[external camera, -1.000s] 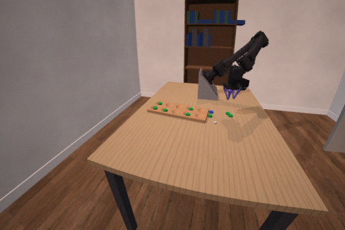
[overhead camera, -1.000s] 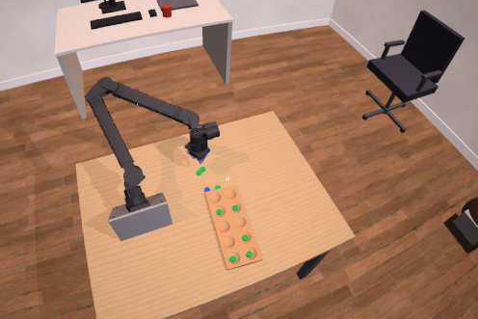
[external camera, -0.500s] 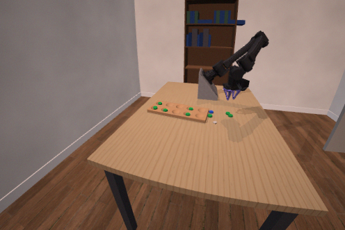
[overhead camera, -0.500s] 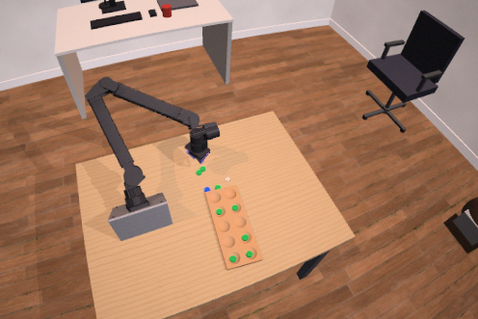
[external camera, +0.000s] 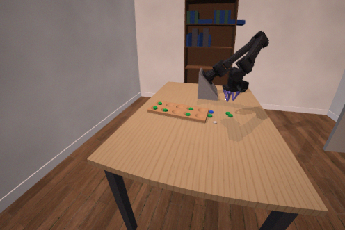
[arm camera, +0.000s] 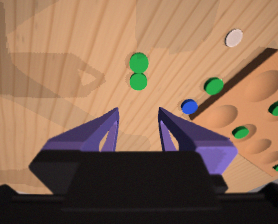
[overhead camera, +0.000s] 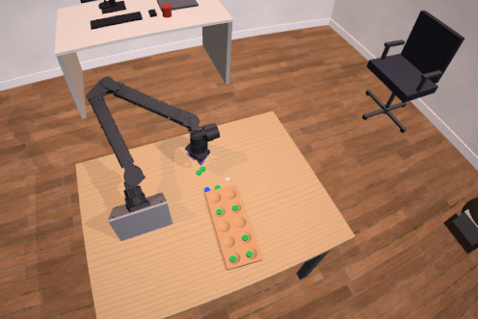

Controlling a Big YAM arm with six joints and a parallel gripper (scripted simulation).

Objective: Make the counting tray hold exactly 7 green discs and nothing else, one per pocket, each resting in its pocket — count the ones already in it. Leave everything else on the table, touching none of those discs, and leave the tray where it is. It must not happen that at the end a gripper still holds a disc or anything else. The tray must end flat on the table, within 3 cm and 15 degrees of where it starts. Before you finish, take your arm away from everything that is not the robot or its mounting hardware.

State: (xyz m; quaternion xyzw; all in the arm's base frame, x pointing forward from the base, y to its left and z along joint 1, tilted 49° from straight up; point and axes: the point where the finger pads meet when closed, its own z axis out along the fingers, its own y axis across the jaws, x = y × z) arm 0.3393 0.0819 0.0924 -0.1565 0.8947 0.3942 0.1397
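Right now my hand is 320 mm to the left of the wooden counting tray and 90 mm above it. Also, from my hand: blue disc: 110 mm to the right, 100 mm below, 10 mm behind; then white piece: 110 mm ahead, 100 mm to the right, 100 mm below.
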